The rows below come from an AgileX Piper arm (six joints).
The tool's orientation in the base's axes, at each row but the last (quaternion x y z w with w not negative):
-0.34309 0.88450 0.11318 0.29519
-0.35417 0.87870 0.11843 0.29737
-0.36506 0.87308 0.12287 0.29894
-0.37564 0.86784 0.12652 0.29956
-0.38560 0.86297 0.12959 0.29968
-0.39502 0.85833 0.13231 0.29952
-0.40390 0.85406 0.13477 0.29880
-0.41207 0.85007 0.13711 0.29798
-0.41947 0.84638 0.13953 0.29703
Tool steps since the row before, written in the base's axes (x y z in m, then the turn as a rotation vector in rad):
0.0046 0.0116 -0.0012 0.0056 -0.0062 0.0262
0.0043 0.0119 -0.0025 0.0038 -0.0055 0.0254
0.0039 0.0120 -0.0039 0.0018 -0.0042 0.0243
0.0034 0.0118 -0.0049 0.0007 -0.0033 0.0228
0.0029 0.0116 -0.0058 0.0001 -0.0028 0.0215
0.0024 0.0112 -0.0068 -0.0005 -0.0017 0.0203
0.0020 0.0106 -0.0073 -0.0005 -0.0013 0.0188
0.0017 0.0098 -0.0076 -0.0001 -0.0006 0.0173
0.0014 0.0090 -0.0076 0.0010 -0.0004 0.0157
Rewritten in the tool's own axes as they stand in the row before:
-0.0083 0.0055 0.0077 -0.0157 -0.0084 -0.0210
-0.0075 0.0056 0.0089 -0.0145 -0.0067 -0.0208
-0.0065 0.0057 0.0100 -0.0135 -0.0043 -0.0203
-0.0056 0.0056 0.0106 -0.0125 -0.0029 -0.0191
-0.0048 0.0056 0.0110 -0.0117 -0.0021 -0.0181
-0.0037 0.0056 0.0115 -0.0113 -0.0009 -0.0169
-0.0029 0.0053 0.0115 -0.0106 -0.0007 -0.0156
-0.0022 0.0049 0.0113 -0.0103 -0.0005 -0.0139
-0.0016 0.0045 0.0109 -0.0100 -0.0012 -0.0121

